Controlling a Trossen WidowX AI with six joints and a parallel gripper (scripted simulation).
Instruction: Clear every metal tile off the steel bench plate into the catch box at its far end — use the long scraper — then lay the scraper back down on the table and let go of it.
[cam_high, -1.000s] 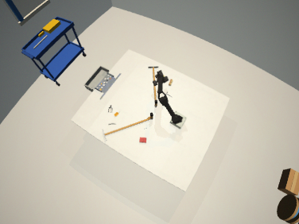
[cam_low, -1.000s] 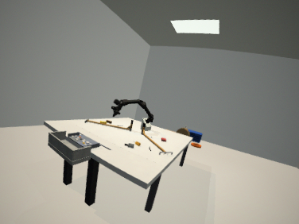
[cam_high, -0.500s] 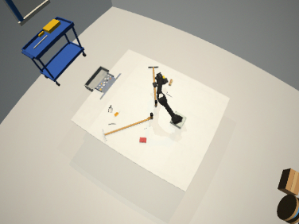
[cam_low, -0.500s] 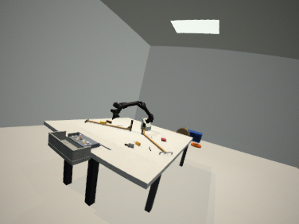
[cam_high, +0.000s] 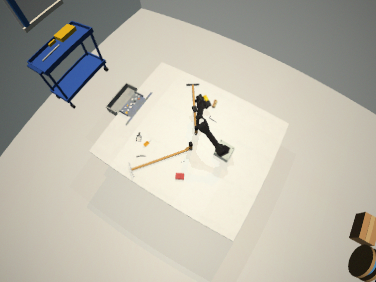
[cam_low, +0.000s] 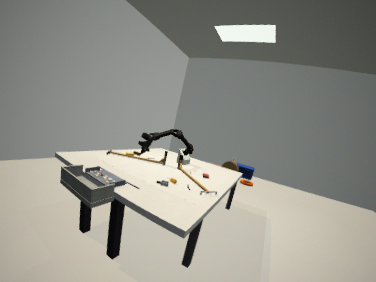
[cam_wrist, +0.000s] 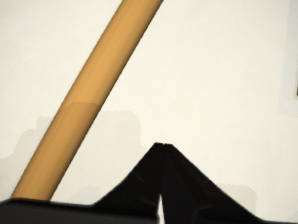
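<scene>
Right now the long scraper is 5 cm ahead of my gripper tip, 1 cm to the left of it and 1 cm above it. The rest, counted from my gripper tip: red block 68 cm to the left, 20 cm behind, 4 cm below; yellow piece 15 cm to the right, 3 cm below; long wooden-handled tool 63 cm to the left, 3 cm ahead, 1 cm above.
</scene>
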